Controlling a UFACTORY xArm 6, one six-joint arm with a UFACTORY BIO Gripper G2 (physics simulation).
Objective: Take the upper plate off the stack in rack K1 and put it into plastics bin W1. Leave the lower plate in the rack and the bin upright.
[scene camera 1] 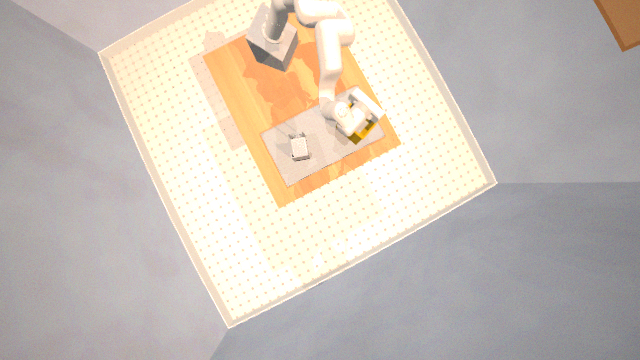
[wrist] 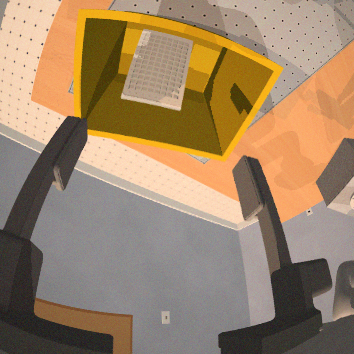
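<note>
The yellow plastics bin W1 (scene camera 1: 356, 139) (wrist: 226, 100) stands upright on the grey perforated board. A light grey well plate (wrist: 159, 67) lies inside it, its grid of wells facing up. Rack K1 (scene camera 1: 301, 158) stands toward the left end of the board, with a light plate (scene camera 1: 299, 145) in it. My gripper (wrist: 165, 145) is open, with no plate between its fingers. It is above the bin, and the bin's rim shows beyond the fingertips in the wrist view. In the scene view the arm's wrist covers part of the bin and hides the fingers.
The grey perforated board (scene camera 1: 325, 150) (wrist: 305, 30) lies on the orange wooden table top (scene camera 1: 235, 95) (wrist: 300, 165). The robot's base block (scene camera 1: 272, 47) stands at the table's far end. The arm (scene camera 1: 329, 55) reaches from there over the board to the bin.
</note>
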